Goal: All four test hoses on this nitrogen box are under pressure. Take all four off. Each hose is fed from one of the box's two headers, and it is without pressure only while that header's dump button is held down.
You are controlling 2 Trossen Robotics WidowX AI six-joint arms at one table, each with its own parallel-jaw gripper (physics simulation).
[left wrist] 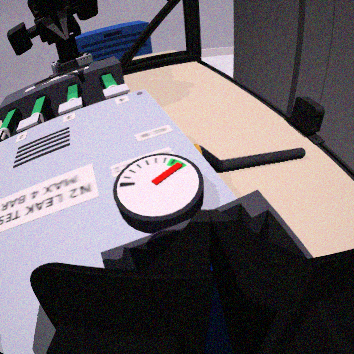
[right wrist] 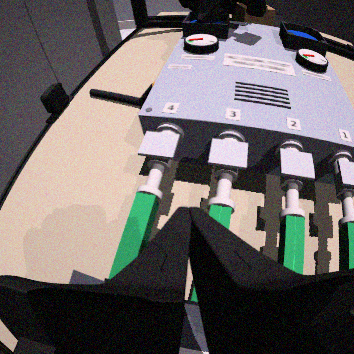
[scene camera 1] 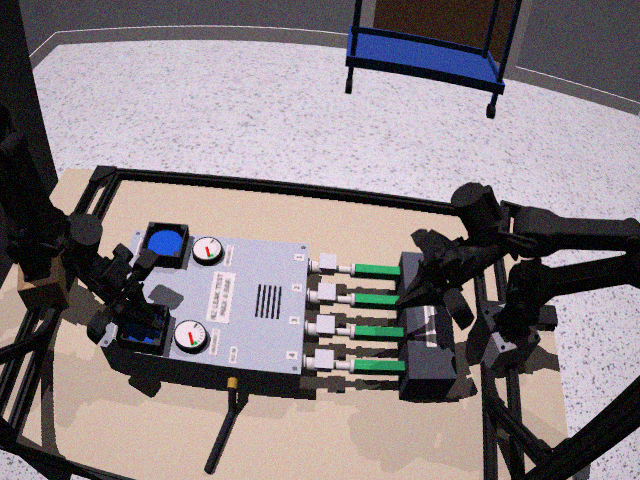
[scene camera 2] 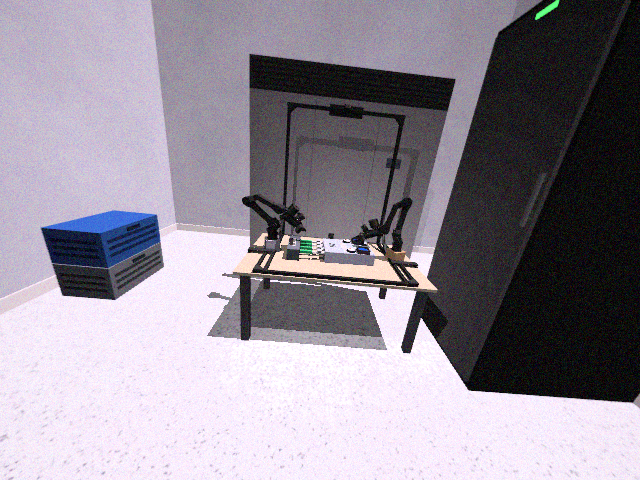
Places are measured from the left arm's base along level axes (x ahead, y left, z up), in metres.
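Where they show: left gripper, fingertip midpoint: (left wrist: pixel 206 218) (right wrist: pixel 199 21) (scene camera 1: pixel 160 329) (scene camera 2: pixel 352 238); right gripper, fingertip midpoint: (left wrist: pixel 67 41) (right wrist: pixel 186 216) (scene camera 1: pixel 396 306) (scene camera 2: pixel 305 230); left arm's base, link origin: (scene camera 1: pixel 37 267) (scene camera 2: pixel 396 250); right arm's base, link origin: (left wrist: pixel 69 58) (scene camera 1: pixel 511 324) (scene camera 2: pixel 272 238).
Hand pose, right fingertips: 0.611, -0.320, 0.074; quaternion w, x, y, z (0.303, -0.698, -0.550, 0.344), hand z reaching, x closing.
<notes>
Each offset is from my right fingertips to the top centre of the thing, as dx, dy, dz. "pt": to the spot under its first point.
The grey nitrogen box @(pt -0.208, +0.050, -0.078) (scene camera 1: pixel 258 341) (right wrist: pixel 200 95) lies on the table. Green hoses 1 @(pt +0.047, +0.142, -0.094) (scene camera 1: pixel 377 271), 2 (scene camera 1: pixel 376 300) (right wrist: pixel 293 245), 3 (scene camera 1: pixel 378 332) and 4 @(pt -0.035, -0.048, -0.094) (scene camera 1: pixel 378 366) (right wrist: pixel 134 235) run from its white couplings to a dark block; each hose end meets its coupling. A blue dump button @(-0.322, +0.292, -0.062) (scene camera 1: pixel 165 242) sits uncovered in its black guard. My left gripper (scene camera 1: pixel 144 320) is shut and empty, its tips down in the other button's guard; whether they press that button is hidden. My right gripper (scene camera 1: pixel 399 305) (right wrist: pixel 186 216) is shut and empty, above the hoses beside the dark block.
The dark block @(pt +0.037, -0.082, -0.078) (scene camera 1: pixel 426 364) stands right of the box in scene camera 1. Two round gauges (scene camera 1: pixel 207 251) (scene camera 1: pixel 191 336) sit on the box, needles close to their green marks. A black handle @(pt -0.320, -0.084, -0.145) (scene camera 1: pixel 221 439) sticks out from the box's front side. A black frame (scene camera 1: pixel 284 187) borders the table.
</notes>
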